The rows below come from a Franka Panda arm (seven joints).
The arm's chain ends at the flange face. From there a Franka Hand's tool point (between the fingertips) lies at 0.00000 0.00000 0.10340 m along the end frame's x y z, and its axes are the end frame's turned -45 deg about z.
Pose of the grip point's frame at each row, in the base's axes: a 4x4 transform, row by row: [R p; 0 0 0 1], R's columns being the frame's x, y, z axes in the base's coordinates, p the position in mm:
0.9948 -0.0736 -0.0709 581.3; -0.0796 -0.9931 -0.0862 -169.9; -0.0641 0.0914 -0.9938 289.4; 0 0 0 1
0.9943 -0.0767 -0.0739 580.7; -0.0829 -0.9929 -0.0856 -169.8; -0.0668 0.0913 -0.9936 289.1; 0 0 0 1
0.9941 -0.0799 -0.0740 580.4; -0.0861 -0.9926 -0.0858 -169.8; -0.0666 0.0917 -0.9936 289.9; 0 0 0 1
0.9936 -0.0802 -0.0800 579.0; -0.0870 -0.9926 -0.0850 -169.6; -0.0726 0.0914 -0.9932 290.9; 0 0 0 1
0.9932 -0.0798 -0.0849 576.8; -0.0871 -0.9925 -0.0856 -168.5; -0.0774 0.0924 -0.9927 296.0; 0 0 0 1
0.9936 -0.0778 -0.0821 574.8; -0.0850 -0.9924 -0.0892 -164.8; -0.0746 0.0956 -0.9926 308.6; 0 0 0 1
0.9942 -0.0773 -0.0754 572.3; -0.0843 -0.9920 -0.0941 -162.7; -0.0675 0.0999 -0.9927 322.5; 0 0 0 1
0.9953 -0.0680 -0.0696 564.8; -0.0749 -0.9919 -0.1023 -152.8; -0.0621 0.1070 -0.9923 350.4; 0 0 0 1
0.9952 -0.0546 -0.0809 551.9; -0.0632 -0.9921 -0.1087 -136.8; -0.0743 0.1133 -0.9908 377.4; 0 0 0 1
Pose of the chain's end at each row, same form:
0.6514 -0.7555 -0.0709 588.6; -0.7585 -0.6459 -0.0862 -161.0; 0.0193 0.1100 -0.9938 392.2; 0 0 0 1
0.6488 -0.7573 -0.0739 588.3; -0.7607 -0.6435 -0.0856 -160.9; 0.0173 0.1118 -0.9936 391.8; 0 0 0 1
0.6464 -0.7594 -0.0740 588.1; -0.7628 -0.6410 -0.0858 -160.9; 0.0177 0.1119 -0.9936 392.6; 0 0 0 1
0.6459 -0.7593 -0.0800 587.3; -0.7634 -0.6404 -0.0850 -160.8; 0.0133 0.1160 -0.9932 393.6; 0 0 0 1
0.6459 -0.7587 -0.0849 585.6; -0.7634 -0.6402 -0.0856 -159.6; 0.0106 0.1201 -0.9927 398.6; 0 0 0 1
0.6476 -0.7576 -0.0821 583.3; -0.7618 -0.6416 -0.0892 -155.6; 0.0148 0.1203 -0.9926 411.2; 0 0 0 1
0.6483 -0.7577 -0.0754 580.1; -0.7611 -0.6418 -0.0941 -153.0; 0.0229 0.1184 -0.9927 425.1; 0 0 0 1
0.6557 -0.7519 -0.0696 572.0; -0.7543 -0.6484 -0.1023 -142.2; 0.0317 0.1196 -0.9923 453.0; 0 0 0 1
0.6651 -0.7423 -0.0809 560.3; -0.7462 -0.6568 -0.1087 -125.6; 0.0276 0.1327 -0.9908 479.8; 0 0 0 1

